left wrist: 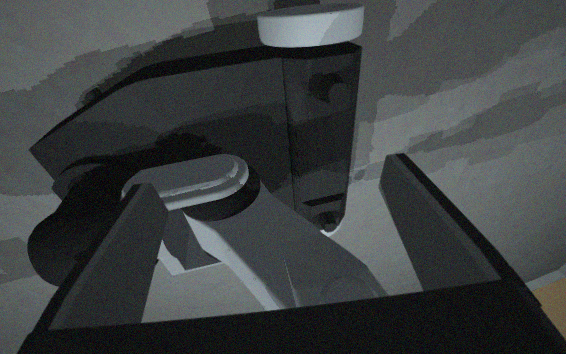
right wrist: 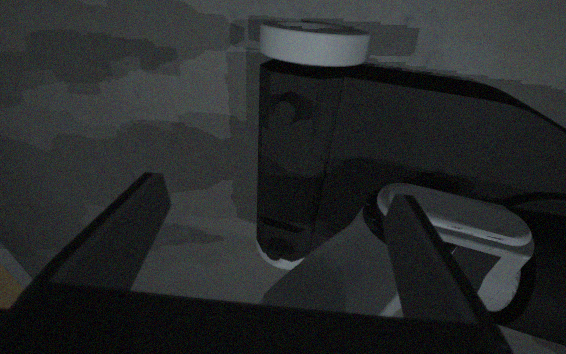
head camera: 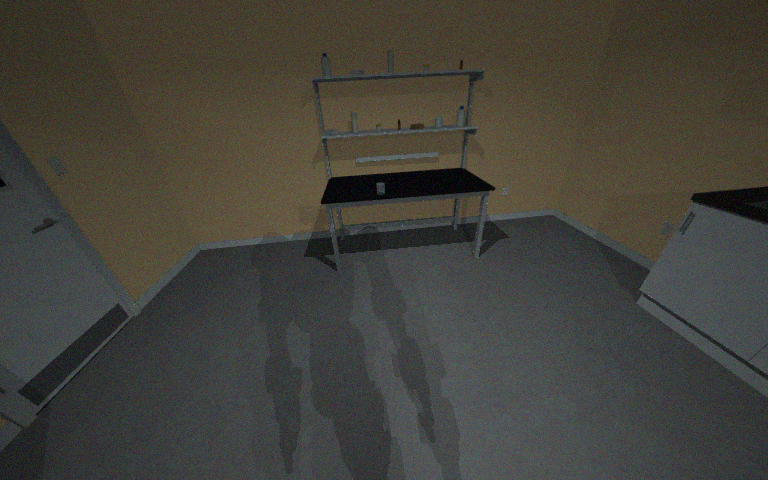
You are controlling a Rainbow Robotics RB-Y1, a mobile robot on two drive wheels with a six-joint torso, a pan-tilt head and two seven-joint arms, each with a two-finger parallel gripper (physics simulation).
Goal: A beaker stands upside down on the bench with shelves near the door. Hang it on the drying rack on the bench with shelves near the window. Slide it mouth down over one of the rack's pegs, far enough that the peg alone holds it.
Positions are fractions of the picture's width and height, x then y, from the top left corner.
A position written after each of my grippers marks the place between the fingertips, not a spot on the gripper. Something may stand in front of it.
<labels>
My left gripper shows in the left wrist view (0.48, 0.52); in the right wrist view it is out of frame, in the head camera view it is out of frame. My right gripper shows in the right wrist view (0.49, 0.56); in the left wrist view it is out of frame, in the head camera view it is out of frame.
</labels>
